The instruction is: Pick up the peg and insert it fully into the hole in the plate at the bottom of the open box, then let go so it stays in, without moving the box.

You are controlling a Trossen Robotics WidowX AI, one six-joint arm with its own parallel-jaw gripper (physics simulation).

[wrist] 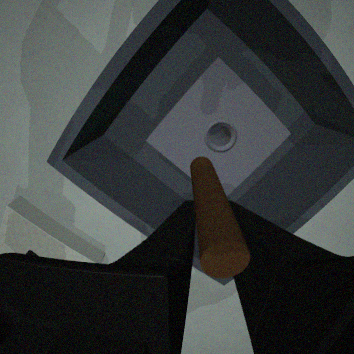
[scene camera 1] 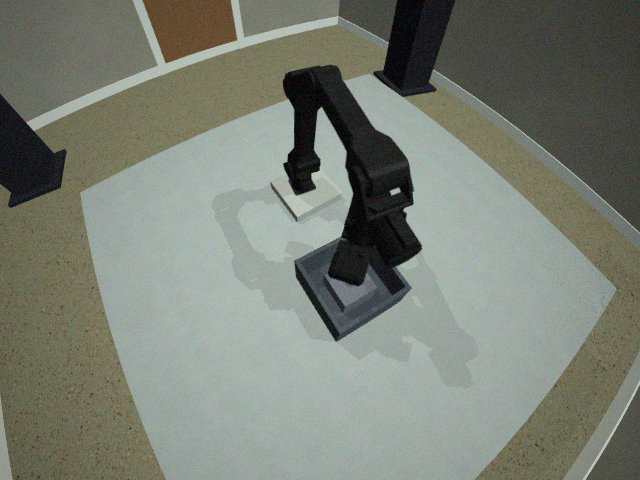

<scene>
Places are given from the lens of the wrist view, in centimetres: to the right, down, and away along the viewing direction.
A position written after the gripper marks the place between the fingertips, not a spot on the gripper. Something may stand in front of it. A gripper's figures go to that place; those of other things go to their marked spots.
gripper [wrist: 206, 209]: 1, 2, 10
brown peg [wrist: 223, 253]: 1, 2, 5
light grey plate [wrist: 249, 132]: 6, -4, 17
The marked spots on the brown peg and the light grey plate are 14 cm apart.
</scene>
